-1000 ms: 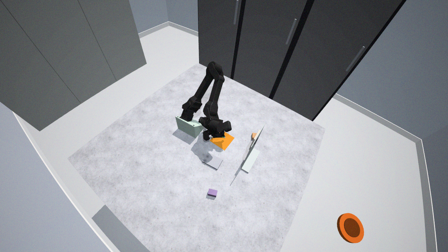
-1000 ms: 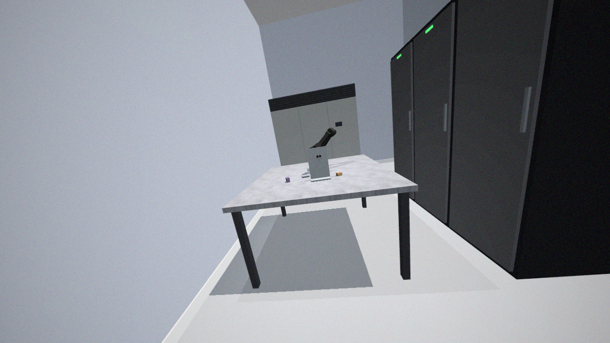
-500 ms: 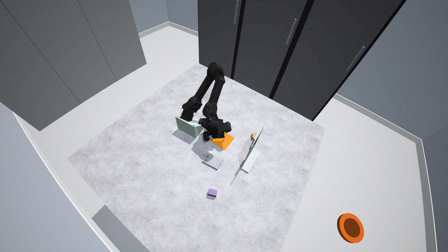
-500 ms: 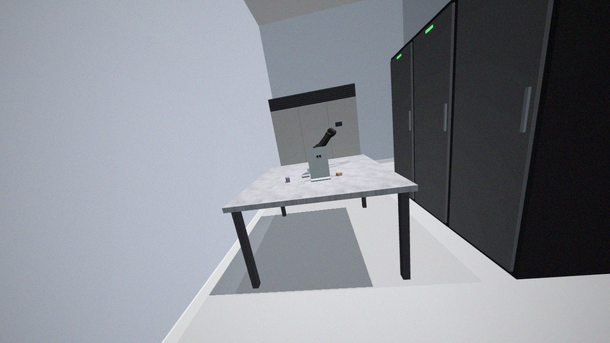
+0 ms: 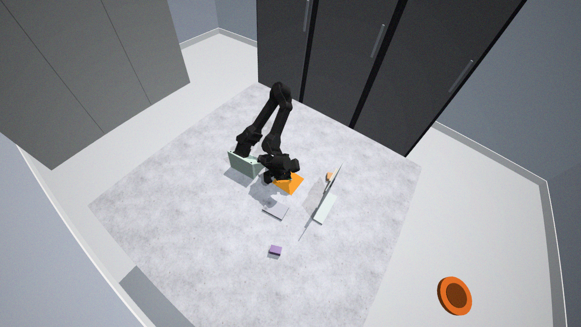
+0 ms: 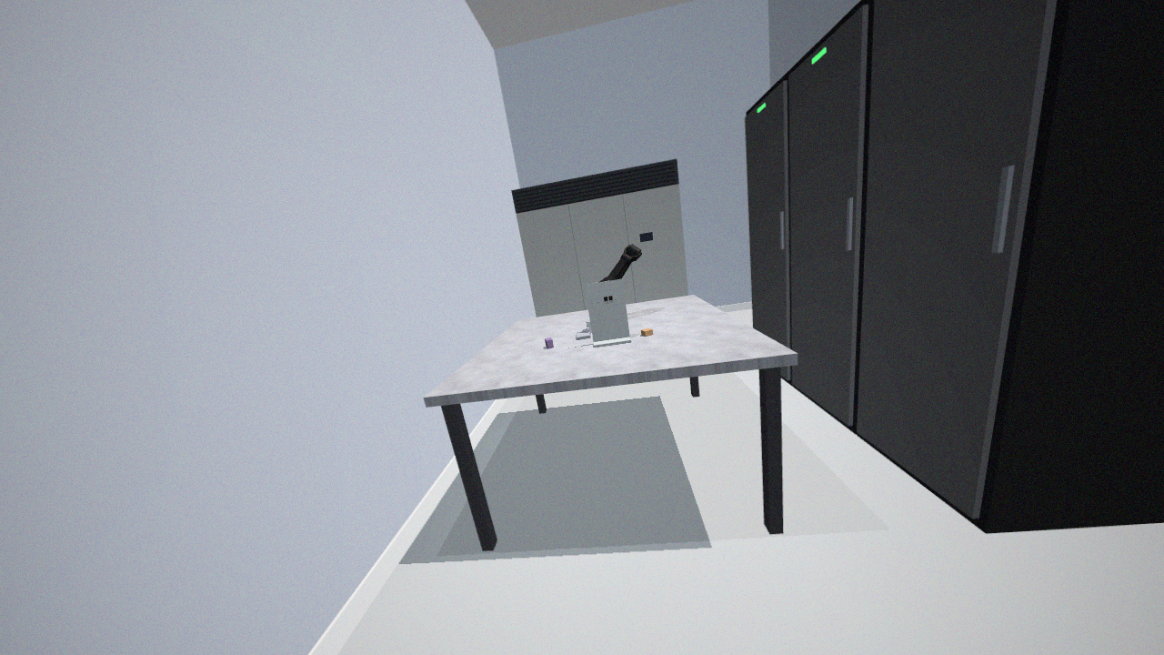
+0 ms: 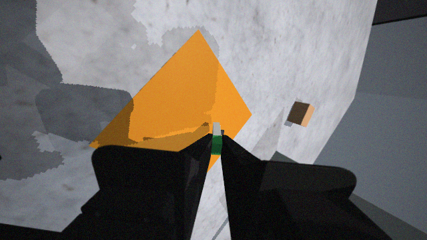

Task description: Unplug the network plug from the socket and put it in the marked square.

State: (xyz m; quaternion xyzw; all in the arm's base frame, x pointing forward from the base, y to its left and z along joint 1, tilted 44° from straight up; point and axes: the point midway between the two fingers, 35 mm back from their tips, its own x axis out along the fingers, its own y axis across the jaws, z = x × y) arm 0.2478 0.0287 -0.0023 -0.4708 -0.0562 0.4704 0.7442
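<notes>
The orange marked square lies 10 mm behind my gripper tip and 30 mm below it. Also, from my gripper tip: tan block (180 mm ahead, 120 mm to the left, 20 mm below); then flat grey plate (10 mm ahead, 170 mm to the right, 20 mm below); then network plug (right at my gripper tip).
</notes>
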